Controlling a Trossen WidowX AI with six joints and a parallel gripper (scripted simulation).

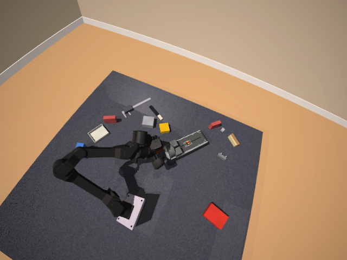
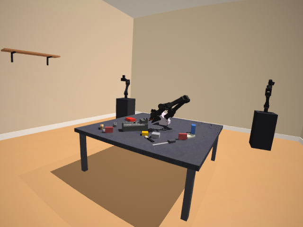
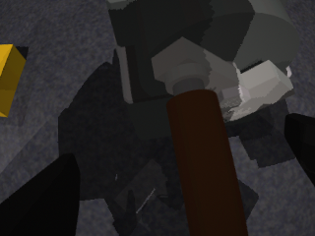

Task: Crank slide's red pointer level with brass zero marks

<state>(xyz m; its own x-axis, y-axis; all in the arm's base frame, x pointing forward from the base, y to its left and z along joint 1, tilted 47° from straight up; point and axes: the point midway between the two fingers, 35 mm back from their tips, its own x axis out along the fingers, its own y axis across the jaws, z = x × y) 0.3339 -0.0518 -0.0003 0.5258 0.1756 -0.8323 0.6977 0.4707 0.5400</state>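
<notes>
Now: the brown crank handle 20 mm above my gripper tip, 10 mm to the left of it and 10 mm behind it. The rest, counted from my gripper tip: grey block (190 mm ahead, 150 mm to the left, 70 mm below); then yellow block (180 mm ahead, 70 mm below, 40 mm to the left); then red pointer (130 mm to the right, 100 mm ahead, 10 mm below).
</notes>
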